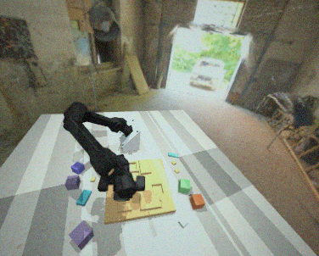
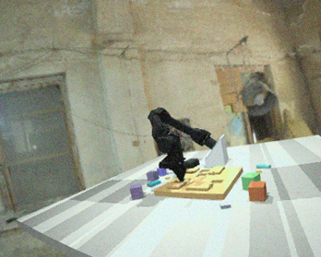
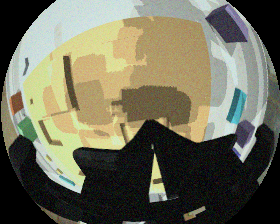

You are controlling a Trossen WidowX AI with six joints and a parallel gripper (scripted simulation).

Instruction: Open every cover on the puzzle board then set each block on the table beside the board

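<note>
Now: gripper tip 40 mm past the tan puzzle board and 60 mm to the right of it. Round my gripper tip: teal block (30 mm behind, 170 mm to the right, 10 mm below); small grey piece (180 mm ahead, 220 mm to the left, 10 mm below); blue-violet block (190 mm behind, 210 mm to the right).
</note>
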